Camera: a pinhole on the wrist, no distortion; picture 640 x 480 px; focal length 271.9 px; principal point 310.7 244.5 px. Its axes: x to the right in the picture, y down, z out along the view. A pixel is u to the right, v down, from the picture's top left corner.
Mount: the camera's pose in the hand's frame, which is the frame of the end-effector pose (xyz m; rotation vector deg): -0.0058 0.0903 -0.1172 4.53 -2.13 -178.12
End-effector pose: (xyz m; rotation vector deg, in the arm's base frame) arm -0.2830 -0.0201 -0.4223 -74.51 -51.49 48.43
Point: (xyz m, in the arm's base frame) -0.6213 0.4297 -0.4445
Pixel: 175 266
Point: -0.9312 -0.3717 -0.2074
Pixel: 565 392
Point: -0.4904 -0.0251 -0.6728
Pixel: 387 101
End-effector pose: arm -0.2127 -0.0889 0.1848 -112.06 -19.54 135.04
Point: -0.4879 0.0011 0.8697
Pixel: 613 425
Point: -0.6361 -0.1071 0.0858
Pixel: 202 304
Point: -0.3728 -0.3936 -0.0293
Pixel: 104 22
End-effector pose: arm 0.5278 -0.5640 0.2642 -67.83 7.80 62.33
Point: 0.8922 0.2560 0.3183
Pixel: outside the picture
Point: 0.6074 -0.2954 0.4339
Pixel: 220 462
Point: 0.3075 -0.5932 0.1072
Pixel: outside the picture
